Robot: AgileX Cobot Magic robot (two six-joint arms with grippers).
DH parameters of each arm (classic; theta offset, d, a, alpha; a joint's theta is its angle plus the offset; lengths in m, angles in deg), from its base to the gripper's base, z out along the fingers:
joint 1: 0 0.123 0 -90
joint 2: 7.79 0 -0.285 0
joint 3: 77.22 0 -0.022 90
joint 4: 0 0.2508 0 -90
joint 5: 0 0 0.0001 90
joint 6: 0 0.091 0 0
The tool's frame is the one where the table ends.
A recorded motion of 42 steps. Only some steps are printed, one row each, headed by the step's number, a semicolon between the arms.
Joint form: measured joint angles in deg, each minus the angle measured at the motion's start. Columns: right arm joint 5, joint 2, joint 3, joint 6, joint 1, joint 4; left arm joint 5, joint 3, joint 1, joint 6, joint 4, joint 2.
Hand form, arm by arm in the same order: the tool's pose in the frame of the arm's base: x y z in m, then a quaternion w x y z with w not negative. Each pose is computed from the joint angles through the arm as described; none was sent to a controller.
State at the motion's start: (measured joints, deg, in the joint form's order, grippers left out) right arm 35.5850 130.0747 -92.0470 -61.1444 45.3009 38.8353; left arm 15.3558 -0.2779 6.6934 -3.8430 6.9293 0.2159
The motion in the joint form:
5: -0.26 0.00 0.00 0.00 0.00 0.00; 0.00 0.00 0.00 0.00 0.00 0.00
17: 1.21 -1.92 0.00 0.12 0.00 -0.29; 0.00 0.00 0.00 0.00 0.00 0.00
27: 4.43 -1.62 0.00 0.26 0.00 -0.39; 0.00 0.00 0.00 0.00 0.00 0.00
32: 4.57 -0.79 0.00 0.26 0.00 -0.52; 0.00 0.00 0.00 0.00 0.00 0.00
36: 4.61 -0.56 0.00 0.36 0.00 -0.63; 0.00 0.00 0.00 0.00 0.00 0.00
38: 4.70 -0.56 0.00 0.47 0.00 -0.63; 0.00 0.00 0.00 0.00 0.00 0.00
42: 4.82 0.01 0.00 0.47 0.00 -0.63; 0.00 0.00 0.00 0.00 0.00 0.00
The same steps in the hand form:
5: 0.3095 0.3597 0.1211 0.20837 -0.60408 0.73911 0.21304; 0.0544 0.0093 0.1905 0.63815 -0.03602 0.76627 0.06552
17: 0.3072 0.3588 0.1362 0.21259 -0.60867 0.73278 0.21763; 0.0544 0.0093 0.1905 0.63815 -0.03602 0.76627 0.06552
27: 0.3025 0.3575 0.1327 0.18476 -0.61620 0.73129 0.22665; 0.0544 0.0093 0.1905 0.63815 -0.03602 0.76627 0.06552
32: 0.3024 0.3574 0.1258 0.17671 -0.61702 0.73290 0.22562; 0.0544 0.0093 0.1905 0.63815 -0.03602 0.76627 0.06552
36: 0.3024 0.3573 0.1239 0.17424 -0.61702 0.73368 0.22504; 0.0544 0.0093 0.1905 0.63815 -0.03602 0.76627 0.06552
38: 0.3022 0.3572 0.1238 0.17332 -0.61652 0.73419 0.22547; 0.0544 0.0093 0.1905 0.63815 -0.03602 0.76627 0.06552
42: 0.3020 0.3572 0.1192 0.16763 -0.61660 0.73546 0.22538; 0.0544 0.0093 0.1905 0.63815 -0.03602 0.76627 0.06552

